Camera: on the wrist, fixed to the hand. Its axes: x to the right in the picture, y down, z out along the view.
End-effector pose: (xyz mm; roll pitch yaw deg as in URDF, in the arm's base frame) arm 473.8 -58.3 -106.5 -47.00 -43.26 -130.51
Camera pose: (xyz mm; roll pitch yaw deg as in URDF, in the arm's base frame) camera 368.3 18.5 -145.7 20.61 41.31 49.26
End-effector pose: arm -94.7 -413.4 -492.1 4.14 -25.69 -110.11
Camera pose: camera -157.8 -428.7 -612.0 -29.72 24.32 71.44
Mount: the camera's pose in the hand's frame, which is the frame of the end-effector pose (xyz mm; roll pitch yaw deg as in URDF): -19.5 -62.8 -119.4 -26.25 -1.46 -178.69
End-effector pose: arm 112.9 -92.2 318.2 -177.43 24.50 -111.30
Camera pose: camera 154.4 -143.7 437.4 151.80 -23.09 67.21
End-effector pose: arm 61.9 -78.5 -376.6 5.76 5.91 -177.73
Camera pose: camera 92.2 -26.8 -499.0 -32.16 -7.23 3.73
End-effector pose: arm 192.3 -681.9 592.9 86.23 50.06 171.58
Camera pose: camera 241.3 -805.4 562.6 -114.24 -48.83 -6.08
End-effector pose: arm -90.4 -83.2 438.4 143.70 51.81 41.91
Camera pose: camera -145.9 30.0 490.2 -169.70 -49.86 -138.39
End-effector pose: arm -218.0 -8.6 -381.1 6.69 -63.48 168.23
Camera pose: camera -309.9 60.0 -454.8 -30.12 62.15 -8.62
